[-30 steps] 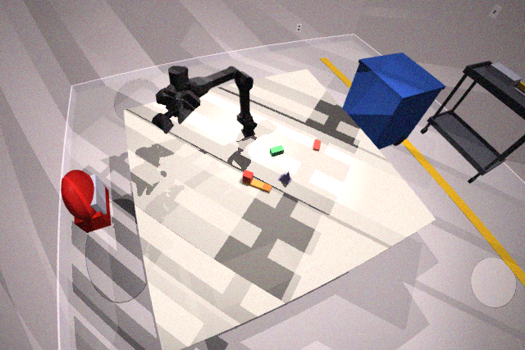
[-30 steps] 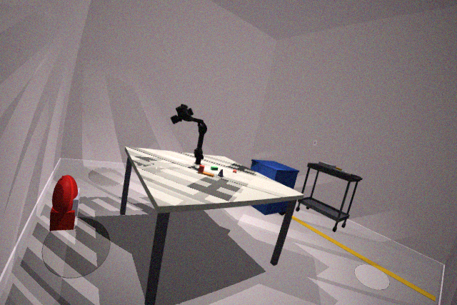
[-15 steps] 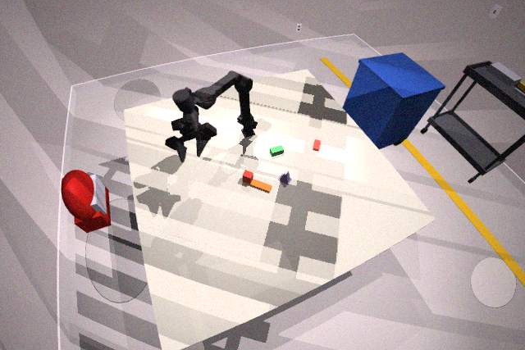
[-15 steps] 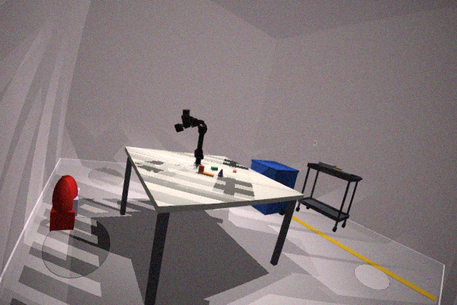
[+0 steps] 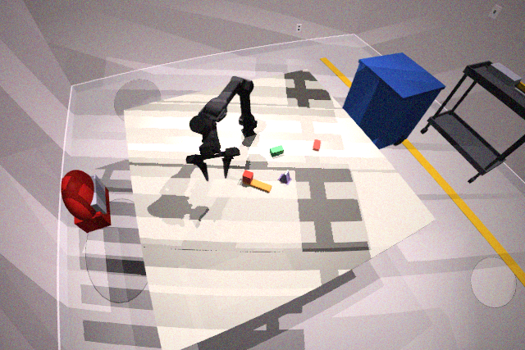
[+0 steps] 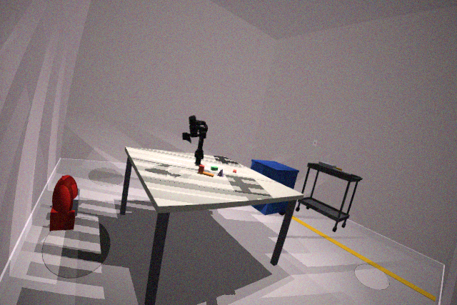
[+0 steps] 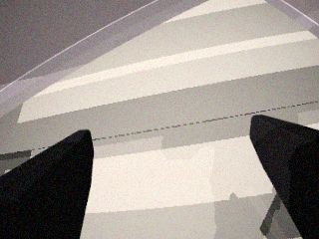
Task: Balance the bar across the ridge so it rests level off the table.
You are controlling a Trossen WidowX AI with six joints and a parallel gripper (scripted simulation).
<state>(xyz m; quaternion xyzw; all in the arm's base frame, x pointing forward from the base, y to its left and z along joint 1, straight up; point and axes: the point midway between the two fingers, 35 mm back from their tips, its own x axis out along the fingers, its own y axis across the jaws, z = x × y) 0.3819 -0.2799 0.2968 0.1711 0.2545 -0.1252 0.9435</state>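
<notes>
My gripper tip is 250 mm above the orange bar, 180 mm to the right of it and 90 mm past it. The rest, counted from my gripper tip: red block 600 mm to the left, 270 mm below, 180 mm behind; then green block 370 mm to the left, 260 mm below, 220 mm behind.
</notes>
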